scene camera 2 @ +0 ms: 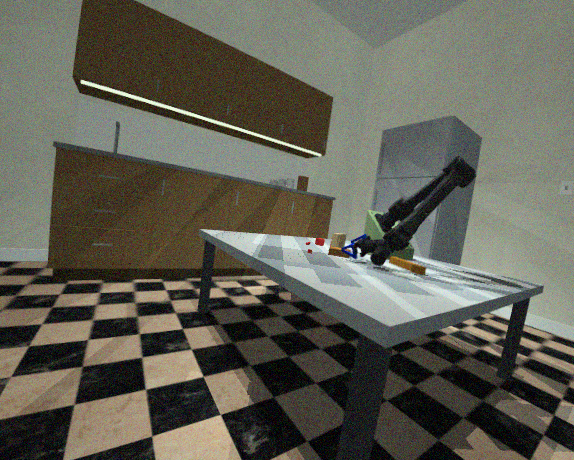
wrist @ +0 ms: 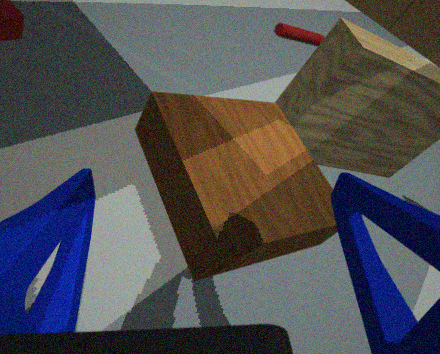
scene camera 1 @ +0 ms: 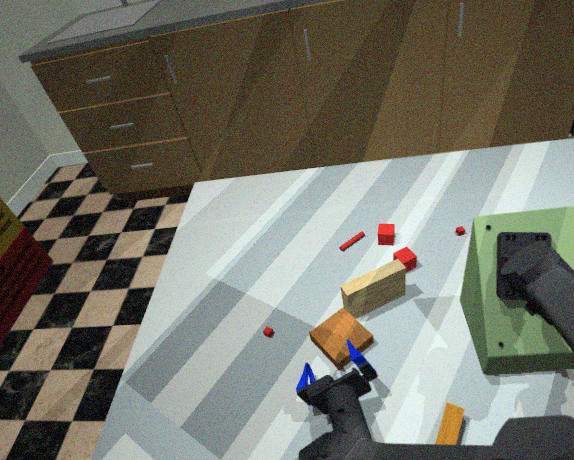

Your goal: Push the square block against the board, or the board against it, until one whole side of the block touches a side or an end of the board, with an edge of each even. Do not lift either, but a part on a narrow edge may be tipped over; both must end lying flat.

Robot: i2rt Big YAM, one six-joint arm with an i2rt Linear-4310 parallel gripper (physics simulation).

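Frame: origin at the arm's base, x back, y right, z up, level; millimetres.
Seen in the pictures: gripper, fingertip midpoint: [scene camera 2: 346, 245] [wrist: 220, 183] [scene camera 1: 328, 352]; arm's base at its link origin: [scene camera 2: 383, 224] [scene camera 1: 521, 265].
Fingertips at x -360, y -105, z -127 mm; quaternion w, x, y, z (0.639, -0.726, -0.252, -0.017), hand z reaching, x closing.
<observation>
Offsets run from my fingertips to a thing's top centre.
The square block {dz -25, dx +20, dy +59 mm} [scene camera 1: 341, 336] [scene camera 2: 338, 251] [wrist: 250, 160], reddish-brown wood, lies flat. The pale wooden board {dz +42, dx +94, dy +160 mm} [scene camera 1: 375, 292] [scene camera 2: 338, 240] [wrist: 370, 100] stands on a narrow edge behind it and to the right in scene camera 1. One block corner is close to the board's near end; whether they touch is unclear. The block's sides are turned at an angle to the board. My gripper [scene camera 1: 328, 353] [scene camera 2: 354, 242] [wrist: 220, 183] is open and empty, low at the block's near side. In the wrist view its right fingertip overlaps the block's right corner; contact is unclear.
Red cubes {dz -16, dx +130, dy +367 mm} [scene camera 1: 386, 234] {dz -16, dx +170, dy +273 mm} [scene camera 1: 405, 258] and a red rod {dz -42, dx +40, dy +361 mm} [scene camera 1: 352, 241] [wrist: 300, 34] lie beyond the board. Small red cubes {dz -40, dx -147, dy +77 mm} [scene camera 1: 268, 331] {dz -40, dx +319, dy +379 mm} [scene camera 1: 460, 231] lie left and right. A green box [scene camera 1: 472, 300] stands right; an orange bar {dz -24, dx +191, dy -190 mm} [scene camera 1: 450, 422] [scene camera 2: 407, 265] lies near the arm.
</observation>
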